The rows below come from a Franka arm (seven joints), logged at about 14 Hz.
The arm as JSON. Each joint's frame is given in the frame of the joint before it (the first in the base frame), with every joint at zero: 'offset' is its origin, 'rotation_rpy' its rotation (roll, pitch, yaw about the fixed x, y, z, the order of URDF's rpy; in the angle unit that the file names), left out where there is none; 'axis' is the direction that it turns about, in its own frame. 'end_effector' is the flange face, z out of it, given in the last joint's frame.
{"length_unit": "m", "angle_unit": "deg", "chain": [
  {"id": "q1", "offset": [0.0, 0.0, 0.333], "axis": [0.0, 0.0, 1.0]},
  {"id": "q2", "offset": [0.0, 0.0, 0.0], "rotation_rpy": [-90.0, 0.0, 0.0], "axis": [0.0, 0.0, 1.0]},
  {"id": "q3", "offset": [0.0, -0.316, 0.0], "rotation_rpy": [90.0, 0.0, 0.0], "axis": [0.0, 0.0, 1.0]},
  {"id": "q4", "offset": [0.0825, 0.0, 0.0], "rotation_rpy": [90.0, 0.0, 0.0], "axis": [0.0, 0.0, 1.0]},
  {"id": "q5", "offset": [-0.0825, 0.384, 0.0], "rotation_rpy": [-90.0, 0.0, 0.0], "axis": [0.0, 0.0, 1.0]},
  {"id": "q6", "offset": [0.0, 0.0, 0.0], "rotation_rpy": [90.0, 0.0, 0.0], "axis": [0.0, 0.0, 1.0]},
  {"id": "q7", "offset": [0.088, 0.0, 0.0], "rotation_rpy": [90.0, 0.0, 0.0], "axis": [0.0, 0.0, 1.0]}
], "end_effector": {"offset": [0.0, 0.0, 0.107]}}
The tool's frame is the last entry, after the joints.
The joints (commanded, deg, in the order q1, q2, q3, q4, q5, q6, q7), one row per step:
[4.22 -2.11 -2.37 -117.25 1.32 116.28 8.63]
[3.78 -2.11 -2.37 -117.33 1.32 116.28 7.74]
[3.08 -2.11 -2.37 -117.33 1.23 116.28 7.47]
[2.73 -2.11 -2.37 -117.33 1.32 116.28 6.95]
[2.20 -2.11 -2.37 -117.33 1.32 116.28 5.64]
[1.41 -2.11 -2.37 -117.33 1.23 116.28 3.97]
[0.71 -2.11 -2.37 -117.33 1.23 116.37 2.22]
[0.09 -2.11 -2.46 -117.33 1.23 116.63 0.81]
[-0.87 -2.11 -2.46 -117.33 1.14 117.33 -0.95]
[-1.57 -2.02 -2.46 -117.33 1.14 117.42 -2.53]
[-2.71 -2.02 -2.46 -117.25 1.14 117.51 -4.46]
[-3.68 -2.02 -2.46 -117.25 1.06 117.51 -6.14]
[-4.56 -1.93 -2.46 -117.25 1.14 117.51 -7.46]
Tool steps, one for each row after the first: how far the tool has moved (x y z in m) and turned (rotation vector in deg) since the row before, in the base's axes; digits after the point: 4 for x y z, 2 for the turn. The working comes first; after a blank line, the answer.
Tool pose at each row, in the base's axes (x y z in m, rotation vector in deg; the steps are taken from these numbers as rounded here):
[0.5433 0.0187 0.4581 -178.25 11.45 -1.58]
[0.5431 0.0145 0.4575 -178.31 10.75 -1.49]
[0.5433 0.0078 0.4575 -178.36 11.37 -1.51]
[0.5433 0.0046 0.4575 -178.30 11.16 -1.52]
[0.5433 -0.0005 0.4575 -178.39 9.95 -1.55]
[0.5433 -0.0081 0.4575 -178.57 8.52 -1.60]
[0.5433 -0.0147 0.4576 -178.66 6.89 -1.78]
[0.5436 -0.0215 0.4580 -178.71 5.80 -2.22]
[0.5444 -0.0308 0.4591 -178.88 4.50 -3.35]
[0.5443 -0.0374 0.4584 -178.95 3.13 -3.39]
[0.5439 -0.0483 0.4592 -179.04 1.90 -3.69]
[0.5430 -0.0576 0.4592 -179.17 0.74 -3.71]
[0.5423 -0.0659 0.4584 -179.14 0.11 -3.61]

[-0.0002 -0.0042 -0.0006 -0.02 0.05 0.45]
[0.0002 -0.0067 0.0000 -0.09 0.00 -0.40]
[0.0000 -0.0032 0.0000 0.07 -0.01 0.13]
[0.0000 -0.0051 0.0000 -0.03 -0.03 0.78]
[0.0000 -0.0076 0.0000 -0.12 -0.04 0.92]
[0.0000 -0.0066 0.0001 -0.04 -0.12 1.04]
[0.0003 -0.0068 0.0004 -0.03 -0.29 0.70]
[0.0008 -0.0093 0.0011 -0.18 -0.73 0.83]
[-0.0001 -0.0066 -0.0007 -0.06 -0.03 0.88]
[-0.0004 -0.0109 0.0008 -0.10 -0.20 0.78]
[-0.0009 -0.0093 0.0000 -0.14 -0.02 0.74]
[-0.0007 -0.0083 -0.0008 0.03 0.06 0.40]

